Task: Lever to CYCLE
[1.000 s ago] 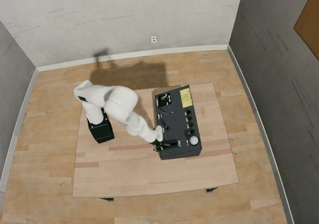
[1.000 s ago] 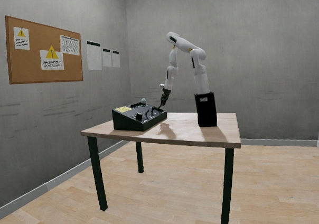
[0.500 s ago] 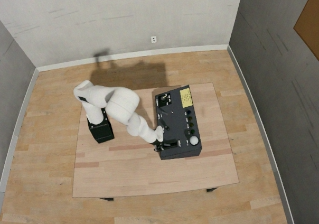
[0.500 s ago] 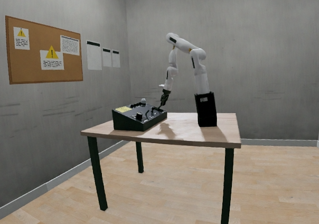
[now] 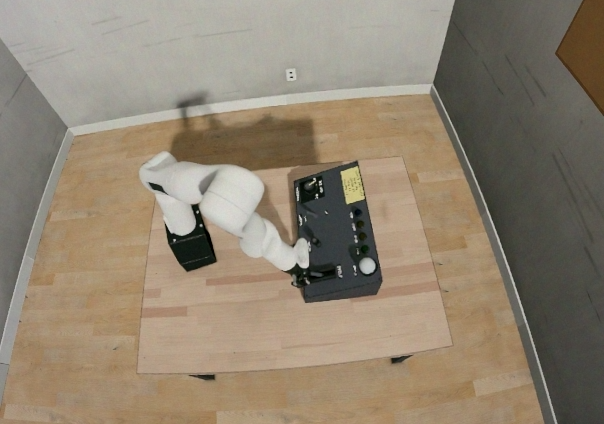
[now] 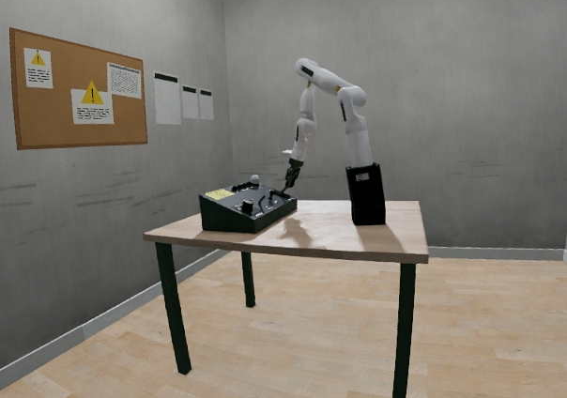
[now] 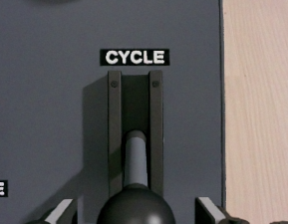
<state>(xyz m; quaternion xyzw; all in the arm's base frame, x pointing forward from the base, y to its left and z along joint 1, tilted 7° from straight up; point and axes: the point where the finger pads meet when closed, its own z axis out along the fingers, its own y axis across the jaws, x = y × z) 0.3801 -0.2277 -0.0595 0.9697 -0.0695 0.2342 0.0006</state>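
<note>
Now: hand 3 cm short of the lever and 3 cm above it. Round my hand: mode control 7 cm ahead, 11 cm to the left, 4 cm below; then check toggle 8 cm ahead, 23 cm to the left, 4 cm below.
</note>
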